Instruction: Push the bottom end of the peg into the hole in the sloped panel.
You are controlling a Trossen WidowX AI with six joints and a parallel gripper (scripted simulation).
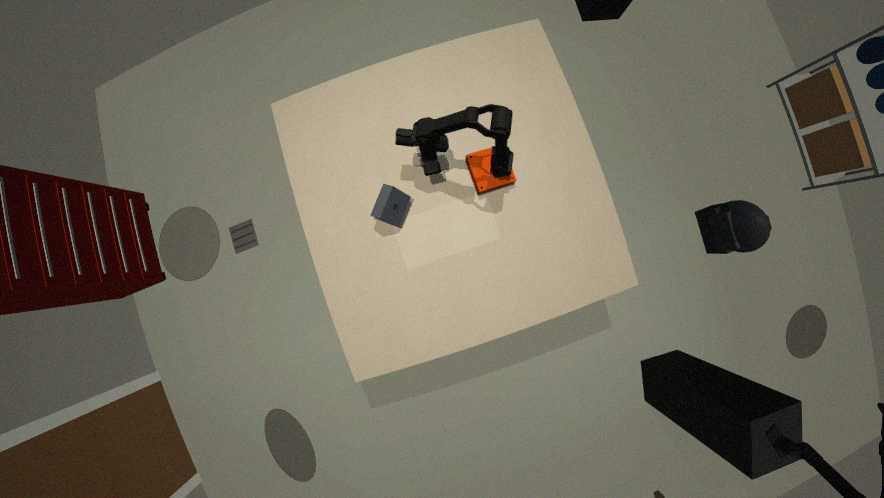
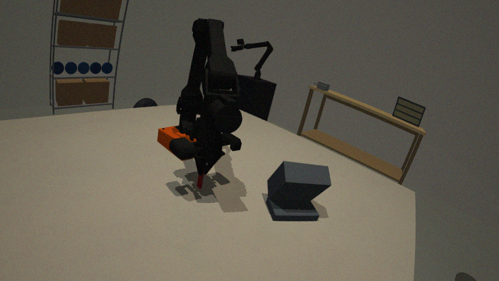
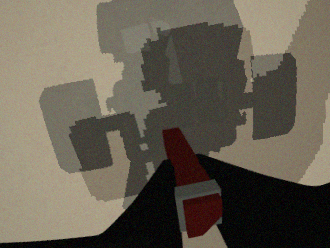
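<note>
Now: the grey sloped panel 180 mm ahead of my gripper tip, 170 mm to the left of it and 40 mm above it. Round my gripper tip: red peg 20 mm above.
</note>
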